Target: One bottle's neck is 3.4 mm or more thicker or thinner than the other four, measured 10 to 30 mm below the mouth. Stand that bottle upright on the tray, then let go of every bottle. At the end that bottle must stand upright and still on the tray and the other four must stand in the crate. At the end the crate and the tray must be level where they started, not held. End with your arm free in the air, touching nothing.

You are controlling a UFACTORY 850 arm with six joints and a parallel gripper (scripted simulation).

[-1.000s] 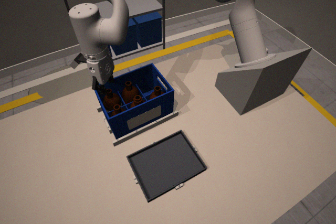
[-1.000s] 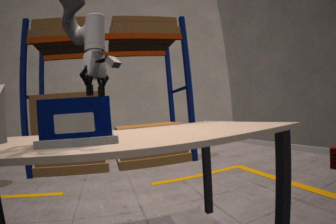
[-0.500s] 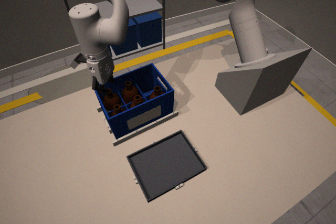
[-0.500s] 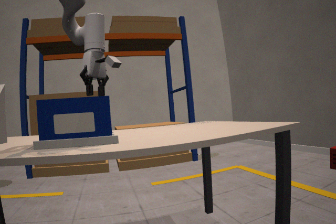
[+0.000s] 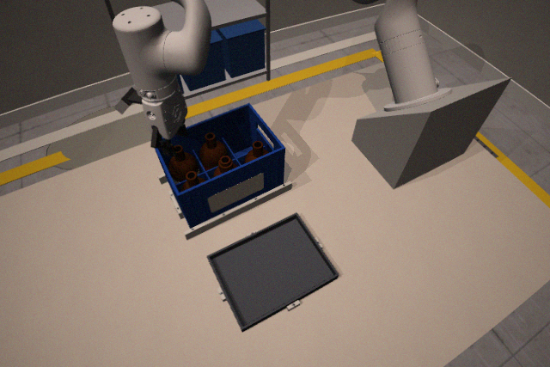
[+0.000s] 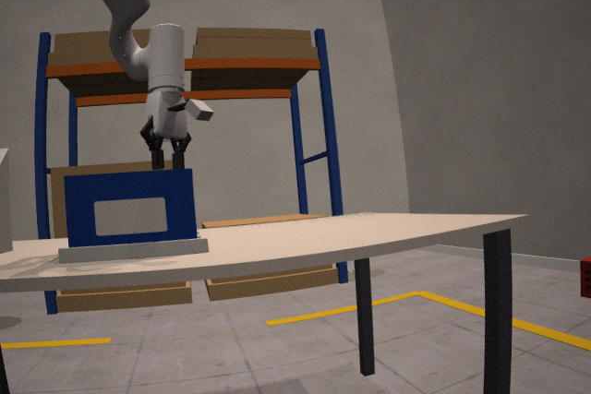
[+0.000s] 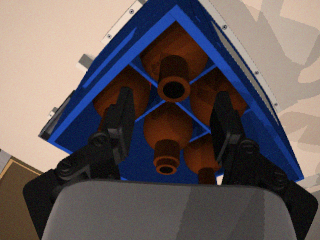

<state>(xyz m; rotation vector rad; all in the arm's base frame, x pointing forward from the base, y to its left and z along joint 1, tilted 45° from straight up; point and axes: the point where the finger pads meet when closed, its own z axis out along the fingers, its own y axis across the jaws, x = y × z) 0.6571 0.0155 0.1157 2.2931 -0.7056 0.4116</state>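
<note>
Right now my hand is 11 cm above the crate, 9 cm past it and 3 cm to the right of it. The rest, counted from my hand: brown bottle 11 cm below, 10 cm behind, 8 cm to the left; then dark grey tray 31 cm to the left, 18 cm below, 13 cm behind.
</note>
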